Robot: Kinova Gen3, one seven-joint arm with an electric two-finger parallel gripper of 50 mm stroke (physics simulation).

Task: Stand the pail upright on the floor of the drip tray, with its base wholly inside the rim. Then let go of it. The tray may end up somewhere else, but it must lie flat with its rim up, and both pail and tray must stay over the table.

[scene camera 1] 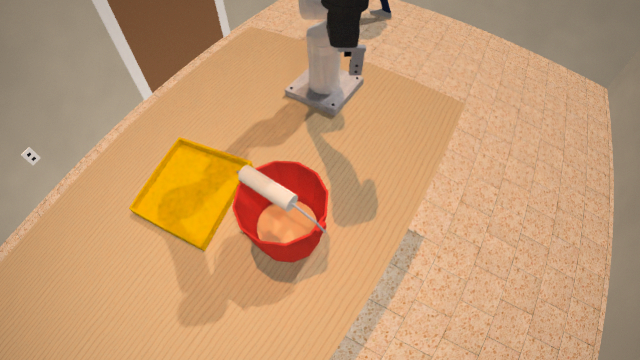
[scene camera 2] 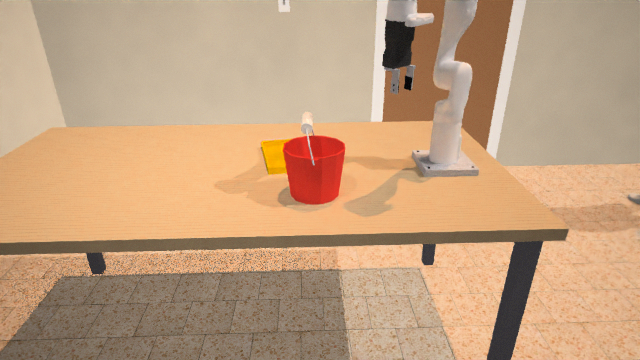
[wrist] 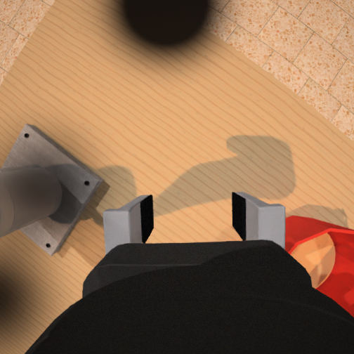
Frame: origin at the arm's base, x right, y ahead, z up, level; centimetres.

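Where they show: gripper, fingertip midpoint: point(scene camera 1: 352, 64) point(scene camera 2: 401, 91); arm's base at its link origin: point(scene camera 1: 324, 84) point(scene camera 2: 442, 159).
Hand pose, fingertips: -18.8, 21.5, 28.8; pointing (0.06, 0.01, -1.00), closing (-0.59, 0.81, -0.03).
Things, the pixels of their top centre, and the offset from my fingertips, as dx, dy, dz. Level surfaces: height alone.
- red pail at its top centre: point(scene camera 1: 273, 174) point(scene camera 2: 313, 117) +2.0, +23.7, -7.3
- drip tray at its top centre: point(scene camera 1: 187, 185) point(scene camera 2: 299, 150) +30.7, +27.6, -28.7
- wooden table at its surface level: dz -31.2
The red pail point(scene camera 1: 289, 250) point(scene camera 2: 315, 175) point(wrist: 340, 287) stands upright on the table, beside the yellow drip tray. Its white handle grip point(scene camera 1: 268, 187) point(scene camera 2: 307, 122) is raised above the rim on a thin wire bail. The drip tray point(scene camera 1: 190, 192) point(scene camera 2: 273, 157) lies flat with its rim up; in scene camera 2 the pail hides part of it. My gripper point(scene camera 2: 402, 90) point(wrist: 192, 210) is open and empty, pointing down, high above the table between the pail and the arm's base. In scene camera 1 one finger shows near the base. In the wrist view the pail is at the lower right, apart from the fingers.
The arm's base plate point(scene camera 1: 325, 102) point(scene camera 2: 445, 170) point(wrist: 75, 200) is fixed on the wooden table point(scene camera 1: 415, 115) point(scene camera 2: 150, 200) point(wrist: 150, 100). The table's long edge runs past the pail on the side away from the tray. A wall with a brown door point(scene camera 1: 172, 40) point(scene camera 2: 480, 75) stands behind the table.
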